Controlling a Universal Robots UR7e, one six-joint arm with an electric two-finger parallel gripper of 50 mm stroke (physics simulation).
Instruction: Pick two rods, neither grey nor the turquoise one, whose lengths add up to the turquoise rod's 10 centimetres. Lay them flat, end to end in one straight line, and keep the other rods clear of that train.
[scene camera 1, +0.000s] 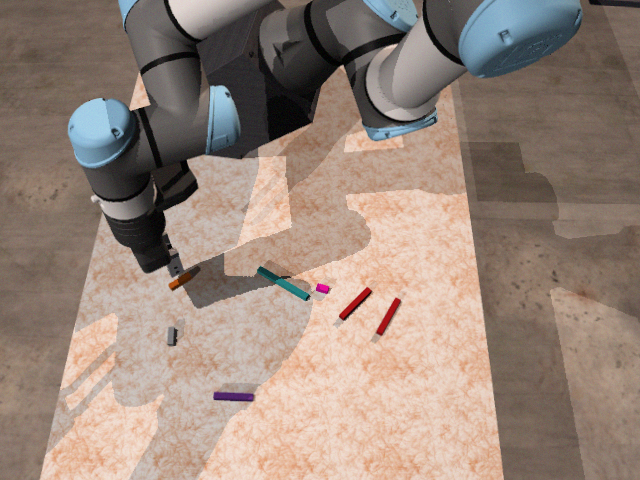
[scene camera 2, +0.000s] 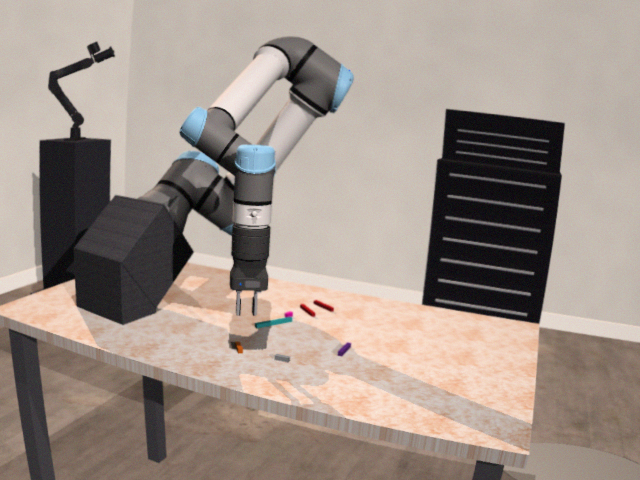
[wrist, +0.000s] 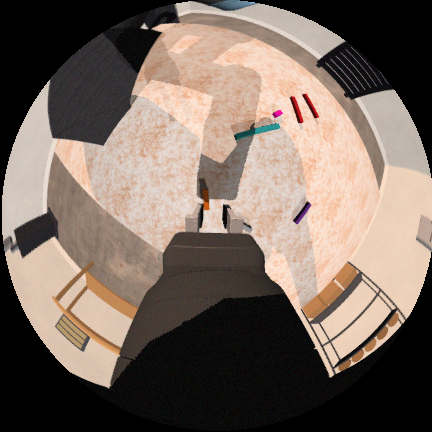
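Pixels of known places: gripper, fingertip midpoint: (scene camera 1: 172, 265) (scene camera 2: 246, 314) (wrist: 212, 211); arm's base, link origin: (scene camera 1: 289, 54) (scene camera 2: 154, 223).
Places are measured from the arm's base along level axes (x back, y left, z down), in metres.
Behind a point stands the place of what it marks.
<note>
My gripper (scene camera 1: 175, 269) {z 0.114, x -0.367, y -0.167 m} (scene camera 2: 246, 314) {z 0.114, x -0.367, y -0.167 m} (wrist: 212, 211) {z 0.114, x -0.367, y -0.167 m} is open and empty, above the table near the orange rod. The orange rod (scene camera 1: 179, 281) {z 0.186, x -0.357, y -0.172 m} (scene camera 2: 239, 347) {z 0.187, x -0.361, y -0.181 m} (wrist: 206, 199) {z 0.187, x -0.355, y -0.171 m} lies flat, partly in shadow; in the wrist view it shows just beyond the gap between the fingers. The purple rod (scene camera 1: 233, 396) {z 0.187, x -0.553, y -0.059 m} (scene camera 2: 344, 349) {z 0.188, x -0.554, y -0.069 m} (wrist: 302, 213) {z 0.187, x -0.550, y -0.062 m} lies flat, apart from the others. The turquoise rod (scene camera 1: 289, 286) {z 0.187, x -0.359, y 0.015 m} (scene camera 2: 273, 322) {z 0.189, x -0.353, y -0.004 m} (wrist: 265, 129) {z 0.188, x -0.361, y 0.014 m} lies flat, with the short magenta rod (scene camera 1: 322, 288) {z 0.187, x -0.361, y 0.070 m} (scene camera 2: 288, 314) {z 0.189, x -0.360, y 0.064 m} (wrist: 277, 113) {z 0.187, x -0.359, y 0.067 m} near one end. Two red rods lie apart, a first (scene camera 1: 355, 303) {z 0.186, x -0.387, y 0.126 m} (scene camera 2: 307, 310) {z 0.189, x -0.388, y 0.118 m} (wrist: 296, 109) {z 0.188, x -0.385, y 0.121 m} and a second (scene camera 1: 388, 316) {z 0.187, x -0.409, y 0.180 m} (scene camera 2: 323, 305) {z 0.189, x -0.408, y 0.175 m} (wrist: 310, 105) {z 0.189, x -0.406, y 0.176 m}.
A short grey rod (scene camera 1: 171, 336) {z 0.187, x -0.457, y -0.169 m} (scene camera 2: 281, 357) {z 0.189, x -0.456, y -0.175 m} lies between the orange and purple rods; a gripper finger partly hides it in the wrist view. The dark robot base block (scene camera 2: 123, 258) {z 0.039, x -0.063, y -0.200 m} (wrist: 92, 90) {z 0.077, x -0.076, y -0.111 m} stands on the table (scene camera 1: 413, 413) {z 0.197, x -0.566, y 0.216 m} (scene camera 2: 439, 372) {z 0.197, x -0.765, y -0.070 m}. A black cabinet (scene camera 2: 491, 167) stands beyond the table.
</note>
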